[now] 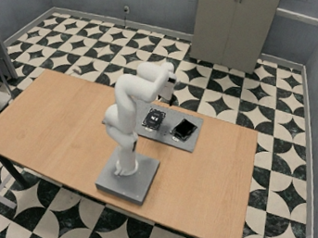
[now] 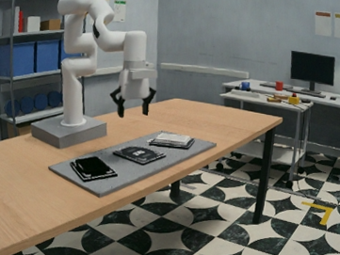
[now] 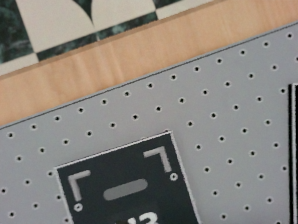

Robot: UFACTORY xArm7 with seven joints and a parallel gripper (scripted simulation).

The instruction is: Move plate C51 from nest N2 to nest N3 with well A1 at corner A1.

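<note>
Now: hand 10 mm past the black plate, 170 mm to the left of it and 160 mm above it. Round my hand: pale plate: 80 mm behind, 250 mm to the left, 160 mm below.
</note>
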